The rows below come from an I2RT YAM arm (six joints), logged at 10 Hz.
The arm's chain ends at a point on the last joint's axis. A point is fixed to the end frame.
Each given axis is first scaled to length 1.
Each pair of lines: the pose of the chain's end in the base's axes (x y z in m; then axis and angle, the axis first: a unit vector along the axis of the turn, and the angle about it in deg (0 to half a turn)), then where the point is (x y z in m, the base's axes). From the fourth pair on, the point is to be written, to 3 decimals.
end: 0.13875 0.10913 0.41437 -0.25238 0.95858 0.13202 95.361
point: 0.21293 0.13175 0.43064
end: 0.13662 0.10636 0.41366 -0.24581 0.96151 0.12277 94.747
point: 0.21106 0.12764 0.43058
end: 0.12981 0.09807 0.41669 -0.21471 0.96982 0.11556 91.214
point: 0.20423 0.11506 0.43797
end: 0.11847 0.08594 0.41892 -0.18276 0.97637 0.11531 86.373
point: 0.192 0.099 0.446
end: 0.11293 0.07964 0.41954 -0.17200 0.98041 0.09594 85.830
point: 0.186 0.090 0.447
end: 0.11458 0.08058 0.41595 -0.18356 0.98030 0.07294 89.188
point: 0.189 0.092 0.439
